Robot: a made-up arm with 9 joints.
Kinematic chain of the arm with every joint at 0, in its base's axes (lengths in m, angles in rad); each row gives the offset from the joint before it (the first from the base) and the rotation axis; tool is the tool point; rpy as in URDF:
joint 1: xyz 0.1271 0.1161 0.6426 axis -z
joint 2: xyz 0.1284 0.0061 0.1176 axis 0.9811 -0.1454 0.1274
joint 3: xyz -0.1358 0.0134 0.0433 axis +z
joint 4: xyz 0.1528 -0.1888 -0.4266 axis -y
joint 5: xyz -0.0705 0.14 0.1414 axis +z
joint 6: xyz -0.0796 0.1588 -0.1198 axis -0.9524 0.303 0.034
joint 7: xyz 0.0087 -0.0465 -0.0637 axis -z
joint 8: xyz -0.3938 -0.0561 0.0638 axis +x
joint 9: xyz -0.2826 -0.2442 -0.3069 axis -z
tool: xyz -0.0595 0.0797 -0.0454 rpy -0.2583 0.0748 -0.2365
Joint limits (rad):
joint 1: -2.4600..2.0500
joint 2: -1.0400..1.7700
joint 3: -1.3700..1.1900
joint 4: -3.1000..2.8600
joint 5: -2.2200..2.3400
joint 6: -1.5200..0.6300
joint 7: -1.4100..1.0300
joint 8: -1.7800..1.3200
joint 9: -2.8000..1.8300
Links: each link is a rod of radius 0.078 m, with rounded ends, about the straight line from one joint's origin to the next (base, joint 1, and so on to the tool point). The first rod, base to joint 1, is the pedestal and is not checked.
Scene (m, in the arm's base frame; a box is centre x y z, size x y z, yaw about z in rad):
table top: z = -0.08
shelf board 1: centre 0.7 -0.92 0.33 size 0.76 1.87 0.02 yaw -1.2
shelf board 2: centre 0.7 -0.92 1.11 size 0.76 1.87 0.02 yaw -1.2
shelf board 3: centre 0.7 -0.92 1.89 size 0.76 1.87 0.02 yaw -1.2
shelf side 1: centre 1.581 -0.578 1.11 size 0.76 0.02 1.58 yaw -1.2
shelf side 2: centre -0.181 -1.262 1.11 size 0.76 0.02 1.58 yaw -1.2
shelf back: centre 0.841 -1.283 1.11 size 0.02 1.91 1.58 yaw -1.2
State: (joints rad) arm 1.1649 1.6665 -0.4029 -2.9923 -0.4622 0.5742 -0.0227 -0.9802 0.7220
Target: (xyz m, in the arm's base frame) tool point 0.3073 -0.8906 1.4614
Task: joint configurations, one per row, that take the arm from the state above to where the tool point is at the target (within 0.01 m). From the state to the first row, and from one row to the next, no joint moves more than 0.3 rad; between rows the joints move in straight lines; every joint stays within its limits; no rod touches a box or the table.
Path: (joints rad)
1: 0.8987 1.6872 -0.1387 -2.8552 -0.4355 0.5854 -0.2194 -1.1351 0.6713
2: 0.6325 1.7079 0.1254 -2.7182 -0.4087 0.5965 -0.4161 -1.2899 0.6206
3: 0.3663 1.7286 0.3896 -2.5811 -0.3820 0.6077 -0.6128 -1.4448 0.5699
4: 0.1002 1.7493 0.6537 -2.4440 -0.3553 0.6188 -0.8095 -1.5997 0.5192
5: -0.1660 1.7700 0.9179 -2.3069 -0.3286 0.6300 -1.0062 -1.7545 0.4685
6: 0.1187 1.7598 0.7458 -2.4143 -0.3631 0.6180 -0.7787 -1.6099 0.4696
7: 0.4033 1.7497 0.5737 -2.5217 -0.3976 0.6061 -0.5513 -1.4654 0.4706
8: 0.6880 1.7395 0.4016 -2.6291 -0.4321 0.5941 -0.3239 -1.3208 0.4717
9: 0.9727 1.7294 0.2295 -2.7365 -0.4666 0.5821 -0.0965 -1.1762 0.4728
10: 1.2574 1.7192 0.0574 -2.8438 -0.5011 0.5702 0.1309 -1.0317 0.4739
11: 1.5421 1.7091 -0.1146 -2.9512 -0.5356 0.5582 0.3584 -0.8871 0.4750
12: 1.7730 1.7395 -0.0155 -3.0256 -0.4710 0.5941 0.3135 -1.0546 0.3744
13: 2.0040 1.7700 0.0836 -3.1000 -0.4064 0.6300 0.2686 -1.2221 0.2739

